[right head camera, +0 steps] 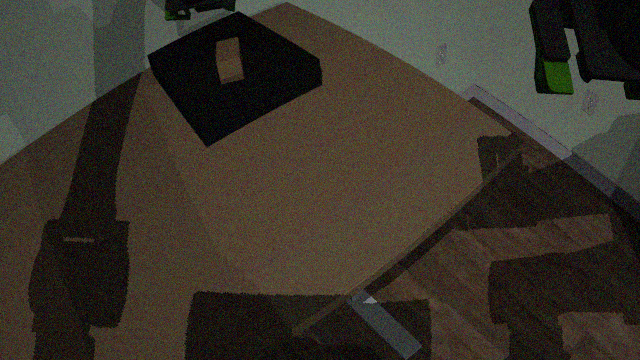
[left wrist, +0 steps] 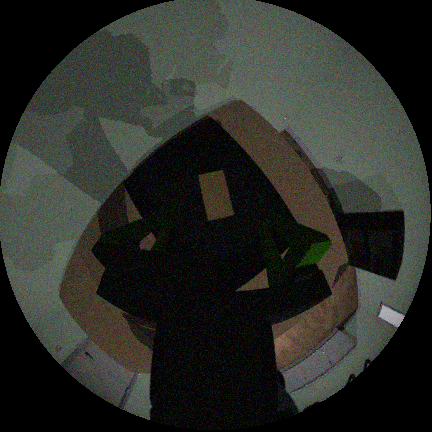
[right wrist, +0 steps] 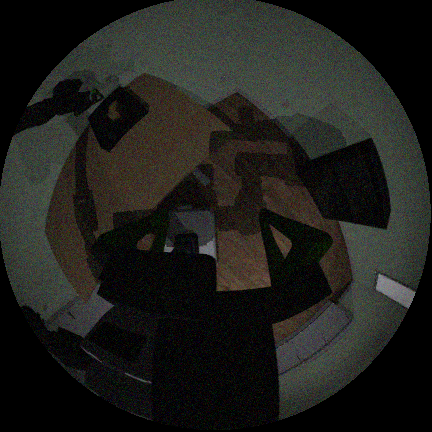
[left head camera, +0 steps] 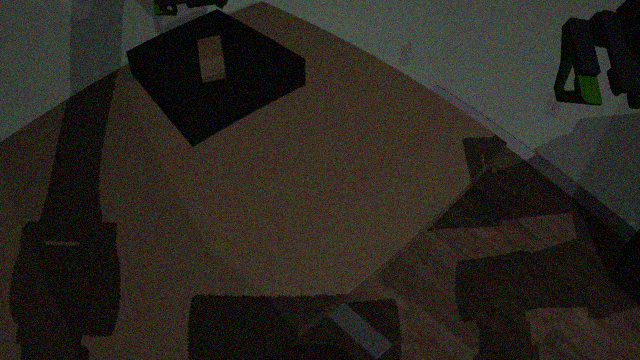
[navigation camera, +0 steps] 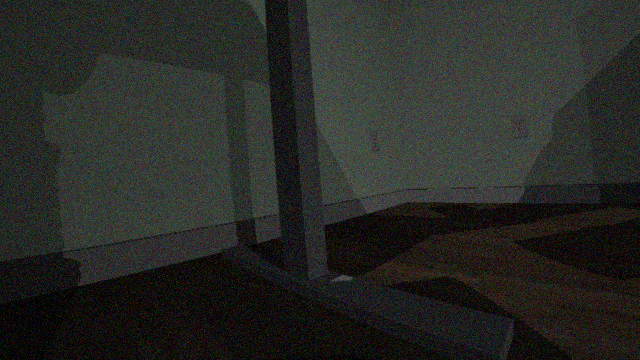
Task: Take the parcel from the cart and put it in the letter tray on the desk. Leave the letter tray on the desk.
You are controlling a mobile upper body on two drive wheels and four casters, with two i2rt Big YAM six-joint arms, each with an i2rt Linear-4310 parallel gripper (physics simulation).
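Frame: origin at the left arm's base, x up, y ahead, z left, level; centimetres.
Seen in the pictures: left gripper, fingertip midpoint: (right head camera: 211, 12) (left wrist: 213, 212) (right wrist: 95, 101) (left head camera: 198, 9); right gripper, fingertip midpoint: (right head camera: 583, 88) (right wrist: 213, 212) (left head camera: 594, 98).
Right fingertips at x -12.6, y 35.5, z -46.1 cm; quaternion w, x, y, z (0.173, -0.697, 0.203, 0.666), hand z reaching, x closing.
A point is followed by its place in that frame.
A small brown parcel (left head camera: 212, 58) @(x -40.1, y 83.0, z -1.7 cm) (right head camera: 230, 60) @(x -40.2, y 83.0, z -2.0 cm) (left wrist: 216, 195) @(x -39.7, y 87.0, z -0.7 cm) (right wrist: 114, 110) @(x -40.0, y 83.7, z -3.3 cm) lies inside the black letter tray (left head camera: 270, 75) @(x -39.8, y 74.8, z -13.7 cm) (right head camera: 285, 75) @(x -39.8, y 75.0, z -14.0 cm) (left wrist: 175, 170) @(x -45.7, y 94.3, z 9.4 cm) (right wrist: 112, 137) @(x -41.5, y 68.1, z -5.3 cm). The tray stands on the brown desk (left head camera: 320, 175) @(x -46.0, y 56.4, z -21.6 cm) (right head camera: 340, 175) @(x -46.0, y 56.3, z -23.3 cm) (left wrist: 260, 135) @(x -46.0, y 105.9, z -13.3 cm) (right wrist: 160, 125) @(x -46.0, y 70.0, z -27.2 cm), near its far corner. My left gripper (left wrist: 213, 212) @(x -28.2, y 83.5, z -0.1 cm) is open and empty, above and apart from the parcel; part of it shows at the top edge in both head views. My right gripper (left head camera: 611, 95) @(x -12.6, y 35.5, z -46.1 cm) (right head camera: 597, 82) @(x -12.6, y 35.5, z -46.1 cm) (right wrist: 213, 212) @(x -12.6, y 35.5, z -46.1 cm) is open and empty, off to the right of the desk. The cart cannot be made out for certain.
A dark box-like object (left wrist: 372, 242) @(x -79.8, y 52.4, z -183.7 cm) (right wrist: 350, 185) @(x -79.8, y 50.4, z -194.7 cm) stands at the right in both wrist views. A grey desk post (navigation camera: 305, 150) @(x -114.1, y 80.1, z -24.1 cm) with a long foot (navigation camera: 425, 305) rises from the wooden floor (navigation camera: 500, 260) @(x -141.0, y 82.1, z -65.4 cm) in the navigation view. Pale walls stand beyond the desk. Arm shadows cross the desk.
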